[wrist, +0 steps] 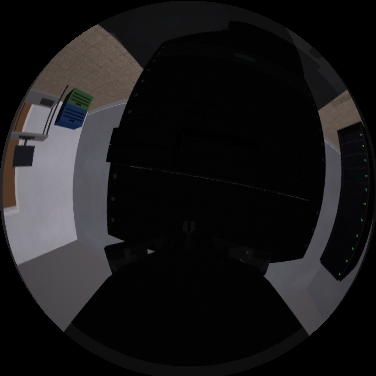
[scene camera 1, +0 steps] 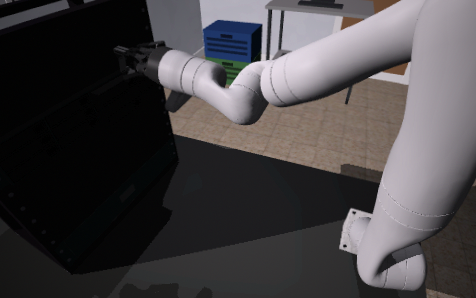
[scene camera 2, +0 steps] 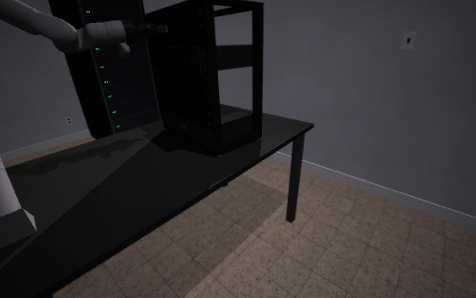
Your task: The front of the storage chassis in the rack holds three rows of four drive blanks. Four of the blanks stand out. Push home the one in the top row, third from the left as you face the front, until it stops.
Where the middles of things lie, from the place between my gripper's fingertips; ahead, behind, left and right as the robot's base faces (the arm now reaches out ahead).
Labels:
Now: hand 190 mm short of the rack [scene camera 1: 88,146], 50 mm to the right of it and 210 mm above it.

